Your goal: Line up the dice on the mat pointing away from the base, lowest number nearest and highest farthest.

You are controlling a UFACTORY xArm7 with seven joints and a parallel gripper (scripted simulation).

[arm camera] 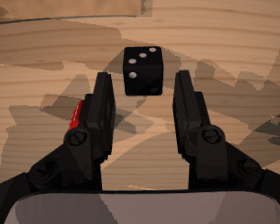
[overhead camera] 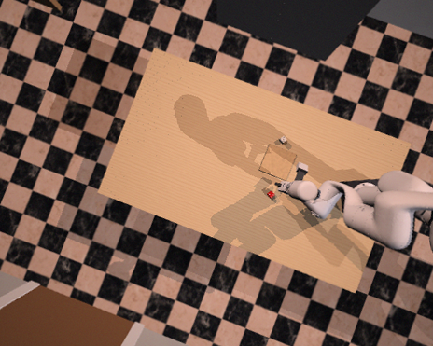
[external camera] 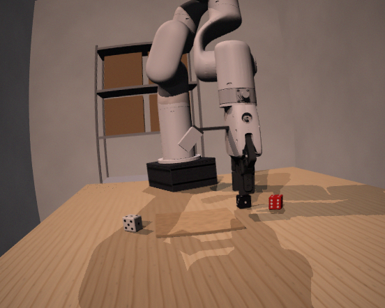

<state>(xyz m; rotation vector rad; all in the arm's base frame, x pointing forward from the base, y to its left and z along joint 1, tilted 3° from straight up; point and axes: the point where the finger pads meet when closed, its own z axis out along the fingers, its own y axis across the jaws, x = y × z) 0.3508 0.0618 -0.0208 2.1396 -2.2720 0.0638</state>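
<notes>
My hand is 4 cm above the black die. Also, from my hand: white die: 22 cm to the right, 7 cm ahead, 4 cm below; thin mat: 11 cm to the right, 6 cm ahead, 5 cm below; red die: 5 cm to the left, 5 cm ahead, 4 cm below.
</notes>
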